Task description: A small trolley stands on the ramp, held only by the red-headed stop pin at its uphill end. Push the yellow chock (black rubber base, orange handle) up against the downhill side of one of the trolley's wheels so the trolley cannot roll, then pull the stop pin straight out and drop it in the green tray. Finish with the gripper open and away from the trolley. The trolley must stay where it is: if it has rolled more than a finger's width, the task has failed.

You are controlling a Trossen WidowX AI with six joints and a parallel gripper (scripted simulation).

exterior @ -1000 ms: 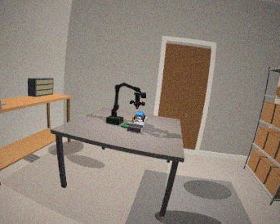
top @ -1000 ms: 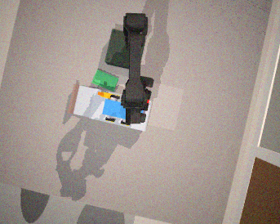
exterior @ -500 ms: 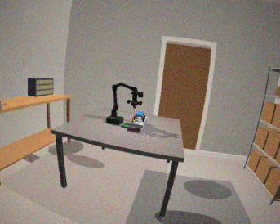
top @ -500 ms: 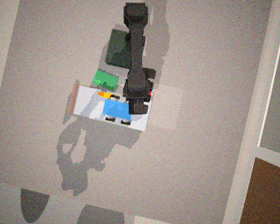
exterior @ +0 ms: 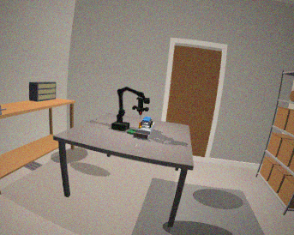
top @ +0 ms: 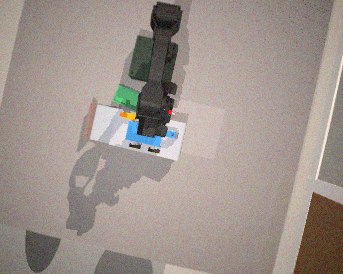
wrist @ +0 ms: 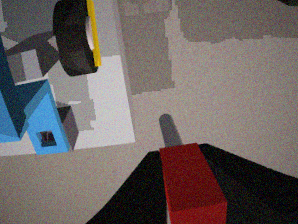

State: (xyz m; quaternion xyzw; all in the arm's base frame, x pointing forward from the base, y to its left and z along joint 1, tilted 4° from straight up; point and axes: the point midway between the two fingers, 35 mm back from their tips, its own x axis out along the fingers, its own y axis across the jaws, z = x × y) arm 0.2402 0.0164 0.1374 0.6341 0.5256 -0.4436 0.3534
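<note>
Right now my gripper tip is 60 mm past the green tray, 180 mm to the left of it and 180 mm above it. The rest, counted from my gripper tip: blue trolley: 80 mm ahead, 90 mm to the right, 60 mm below; yellow chock: 10 mm ahead, 160 mm to the right, 90 mm below; red-headed stop pin: right at my gripper tip.
</note>
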